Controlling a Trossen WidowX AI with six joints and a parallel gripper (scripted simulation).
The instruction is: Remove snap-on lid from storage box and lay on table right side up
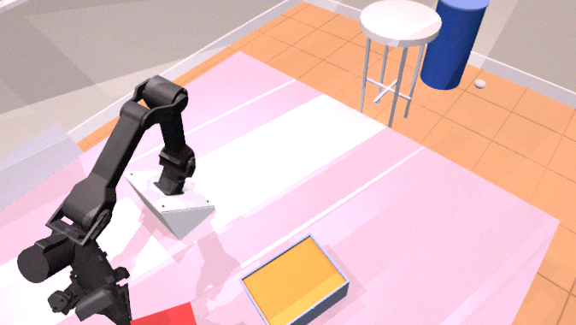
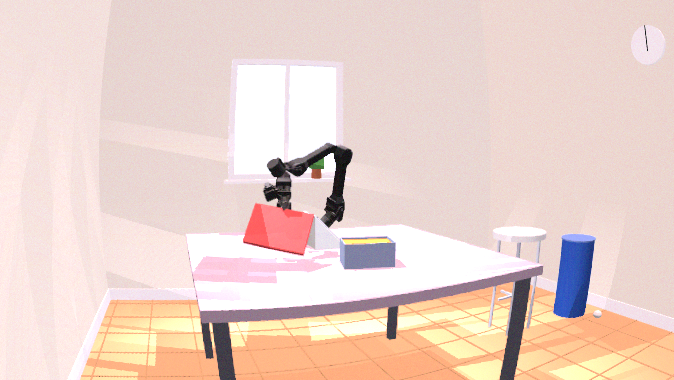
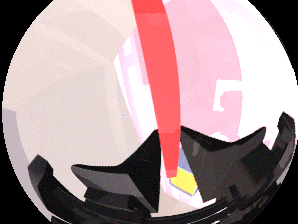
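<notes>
The red lid is 50 mm below my gripper tip, 50 mm ahead of it and 40 mm to the right of it. From my gripper tip the other things lie so: grey-blue storage box: 290 mm to the left, 150 mm below, 130 mm ahead.
</notes>
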